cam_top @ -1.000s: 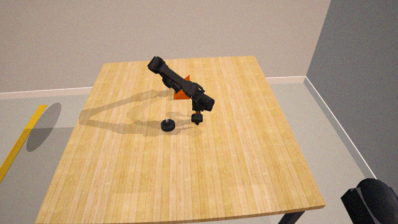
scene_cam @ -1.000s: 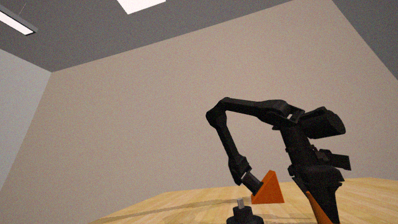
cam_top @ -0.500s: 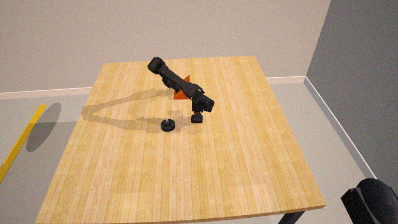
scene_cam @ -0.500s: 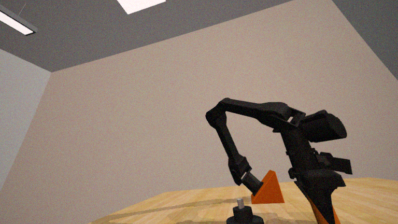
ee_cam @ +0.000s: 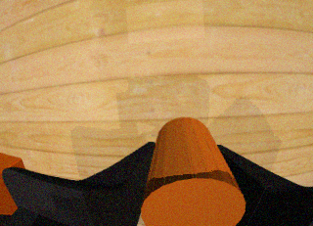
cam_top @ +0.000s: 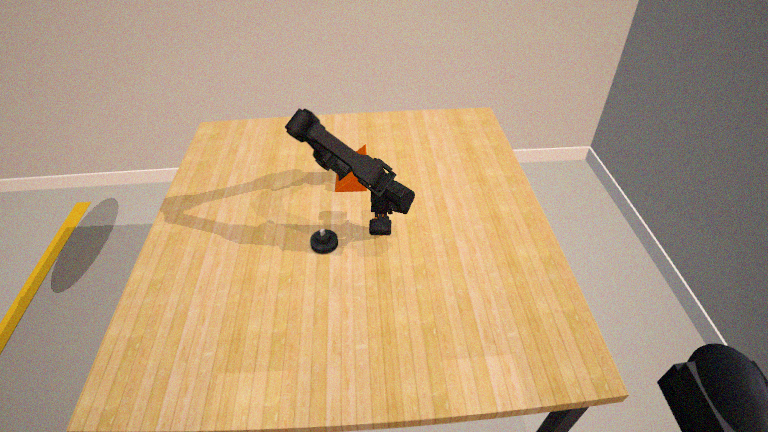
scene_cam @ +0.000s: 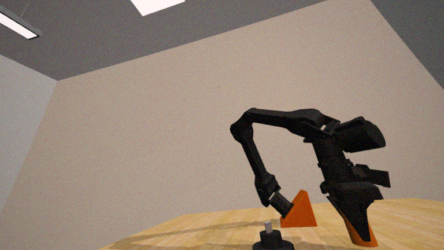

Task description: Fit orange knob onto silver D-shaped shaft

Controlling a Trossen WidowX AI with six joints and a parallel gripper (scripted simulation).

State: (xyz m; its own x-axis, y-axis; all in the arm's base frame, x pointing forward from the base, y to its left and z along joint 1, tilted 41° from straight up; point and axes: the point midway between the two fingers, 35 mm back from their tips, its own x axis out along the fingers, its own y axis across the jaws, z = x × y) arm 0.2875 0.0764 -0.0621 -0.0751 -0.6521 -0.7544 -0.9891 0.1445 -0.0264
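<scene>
My gripper tip is now 18 cm to the left of the round pedestal, 2 cm short of it and 1 cm below it. Round my gripper tip: orange knob: 3 cm above.
</scene>
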